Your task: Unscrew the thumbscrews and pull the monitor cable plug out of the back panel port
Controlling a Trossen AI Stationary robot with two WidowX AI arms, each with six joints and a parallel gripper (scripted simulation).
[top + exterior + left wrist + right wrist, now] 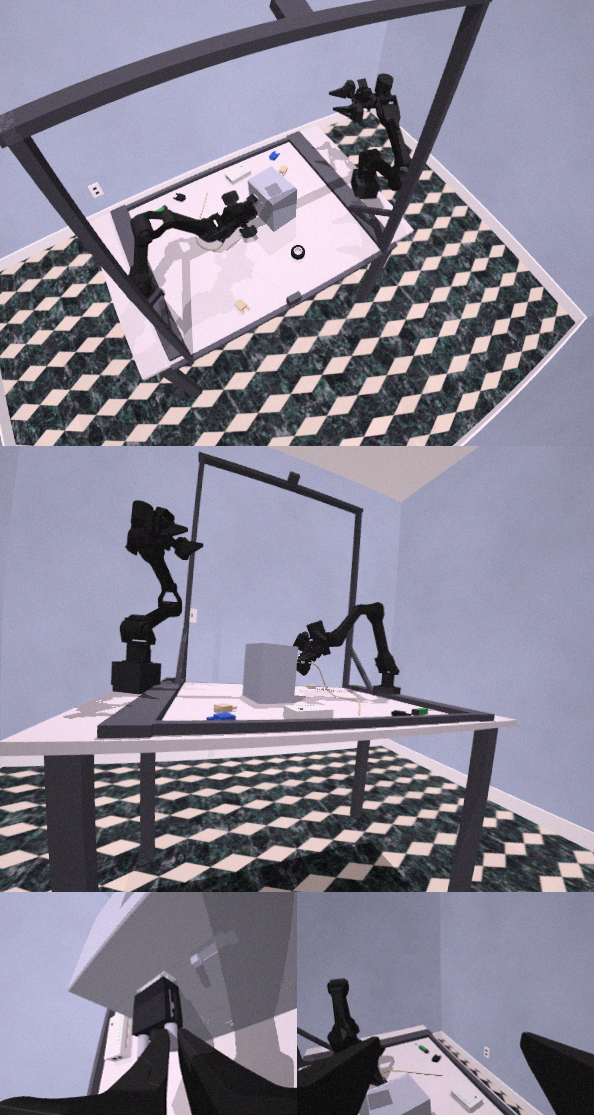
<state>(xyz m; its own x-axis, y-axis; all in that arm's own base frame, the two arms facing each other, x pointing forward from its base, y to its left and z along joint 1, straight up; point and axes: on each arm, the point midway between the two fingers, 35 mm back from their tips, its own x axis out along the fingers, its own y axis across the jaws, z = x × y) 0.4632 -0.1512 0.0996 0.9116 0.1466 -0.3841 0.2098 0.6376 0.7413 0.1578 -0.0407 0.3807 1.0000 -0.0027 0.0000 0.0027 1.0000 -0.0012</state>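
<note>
Right now the grey box is 130 mm to the right of my left hand, 50 mm below it and 20 mm ahead of it.
</note>
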